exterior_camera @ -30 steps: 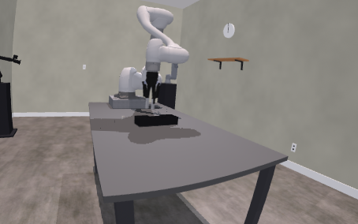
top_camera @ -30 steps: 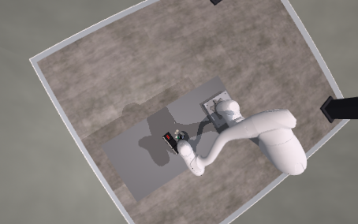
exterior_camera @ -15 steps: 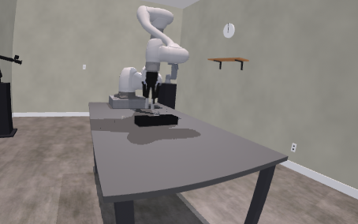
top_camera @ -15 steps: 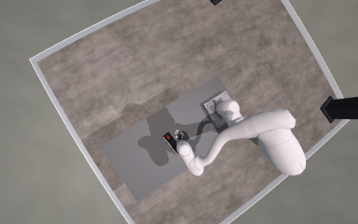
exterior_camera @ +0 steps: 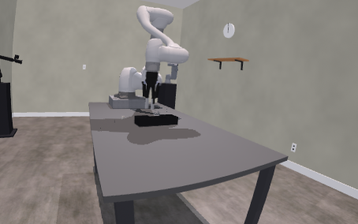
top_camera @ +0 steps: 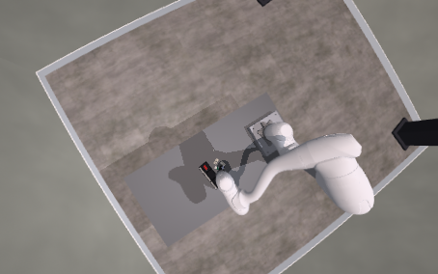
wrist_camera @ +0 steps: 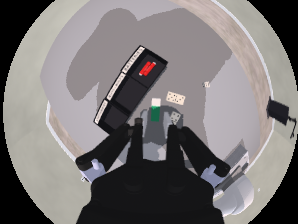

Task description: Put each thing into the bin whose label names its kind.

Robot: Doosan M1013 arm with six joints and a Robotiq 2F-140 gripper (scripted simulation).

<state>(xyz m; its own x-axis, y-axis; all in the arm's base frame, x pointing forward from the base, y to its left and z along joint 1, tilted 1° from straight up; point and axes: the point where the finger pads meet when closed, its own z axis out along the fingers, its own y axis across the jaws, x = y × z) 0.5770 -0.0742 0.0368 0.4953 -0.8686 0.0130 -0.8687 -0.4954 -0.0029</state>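
My hand is 10 mm to the left of the green piece and 100 mm above it. Round my hand: black bin block 90 mm ahead, 80 mm below.
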